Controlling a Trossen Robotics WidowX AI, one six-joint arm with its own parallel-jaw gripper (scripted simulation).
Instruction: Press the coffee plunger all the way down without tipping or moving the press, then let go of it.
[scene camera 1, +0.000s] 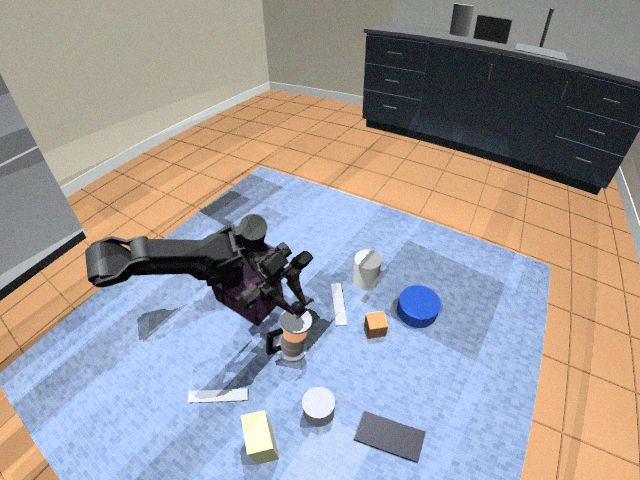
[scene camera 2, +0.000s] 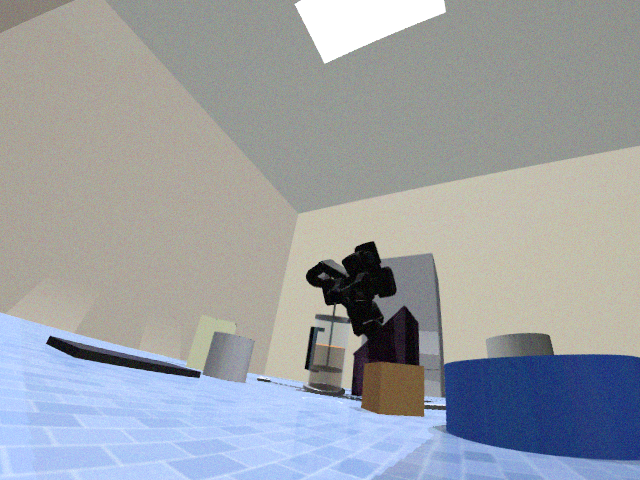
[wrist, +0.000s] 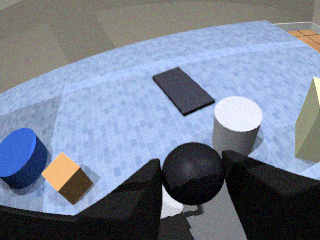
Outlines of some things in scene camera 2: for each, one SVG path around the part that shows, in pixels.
The gripper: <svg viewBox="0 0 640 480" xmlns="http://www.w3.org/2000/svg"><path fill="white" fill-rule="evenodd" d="M393 270L390 267L369 270L374 261L373 252L362 250L348 255L342 260L342 265L350 276L347 278L348 282L339 278L321 283L325 304L327 306L334 305L334 302L329 298L329 293L334 288L340 289L341 296L344 296L336 304L348 303L347 297L363 301L372 300L378 294L381 294L379 298L390 297L396 294L397 291Z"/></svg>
A coffee press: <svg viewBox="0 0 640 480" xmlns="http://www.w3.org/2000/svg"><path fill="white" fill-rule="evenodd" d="M338 288L332 289L329 293L329 298L334 302L333 316L315 315L315 327L310 328L307 346L308 352L305 369L309 370L307 382L303 383L303 389L326 396L345 394L342 383L345 374L351 319L335 316L336 302L340 302L344 297L341 296L341 290Z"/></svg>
An orange cube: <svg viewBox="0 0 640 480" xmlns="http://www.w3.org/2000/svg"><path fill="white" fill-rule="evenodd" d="M364 363L361 408L379 415L425 417L424 366L389 362Z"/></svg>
A dark slab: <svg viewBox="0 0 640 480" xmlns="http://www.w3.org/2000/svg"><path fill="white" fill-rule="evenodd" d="M46 344L74 358L185 377L200 378L201 371L184 368L160 360L98 348L51 335Z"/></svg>
